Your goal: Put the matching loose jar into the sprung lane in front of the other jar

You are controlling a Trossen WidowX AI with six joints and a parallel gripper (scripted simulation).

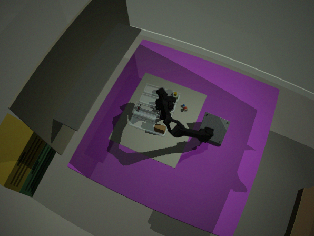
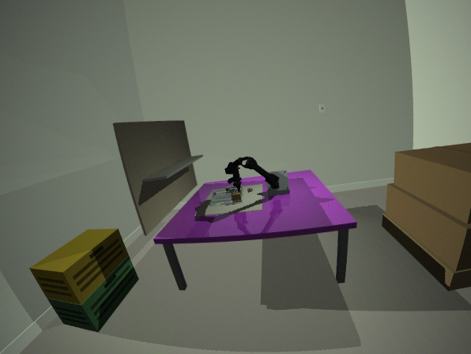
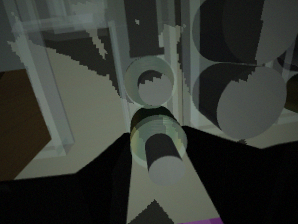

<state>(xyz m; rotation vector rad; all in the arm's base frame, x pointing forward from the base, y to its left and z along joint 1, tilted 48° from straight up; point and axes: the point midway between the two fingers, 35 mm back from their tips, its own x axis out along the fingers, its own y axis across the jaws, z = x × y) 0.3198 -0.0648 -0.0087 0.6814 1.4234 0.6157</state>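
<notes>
Right now my gripper tip is 20 mm short of the brown box, 130 mm to the right of it and 20 mm above it.
</notes>
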